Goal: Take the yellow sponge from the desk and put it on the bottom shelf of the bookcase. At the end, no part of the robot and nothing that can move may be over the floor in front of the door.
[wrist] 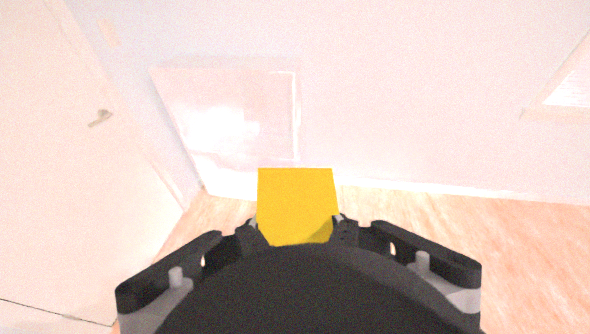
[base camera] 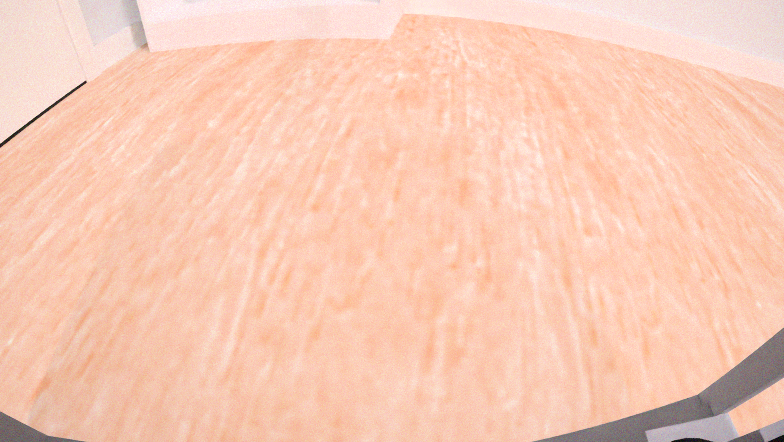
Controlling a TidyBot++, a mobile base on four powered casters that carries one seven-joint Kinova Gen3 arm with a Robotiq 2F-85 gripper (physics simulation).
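Frame: origin at the arm's base, x ahead, y left, z up, level; millimetres.
Seen in the pictures: gripper, fingertip midpoint: [wrist: 295, 220].
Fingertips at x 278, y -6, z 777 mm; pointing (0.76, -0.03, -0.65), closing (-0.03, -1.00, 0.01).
Offsets run from my fingertips to a thing's middle. "spot": to the spot under its first point. Level surfaces: height alone.
My gripper [wrist: 295, 220] is shut on the yellow sponge @[15 mm back, 1 mm left, 3 mm up] [wrist: 297, 200], which stands out beyond the fingertips in the wrist view. The white bookcase [wrist: 296, 120] [base camera: 269, 27] is behind and to the left of the sponge in the wrist view, apart from it, its inside washed out by glare. The sponge covers part of the bookcase's lower right edge. In the base view, the low front of the bookcase shows at the top left. The desk does not show in these views.
A pale door [wrist: 60, 165] [base camera: 32, 60] with a lever handle @[spot: 747 mm ahead, 840 mm left, 242 mm down] [wrist: 100, 118] is at the left, close to the bookcase. A wall [wrist: 425, 100] runs right of the bookcase, with a window @[spot: 814 mm ahead, 1699 mm right, 221 mm down] [wrist: 575, 90] at the far right. Wooden floor @[1173 mm down] [base camera: 384, 219] [wrist: 525, 250] lies in front.
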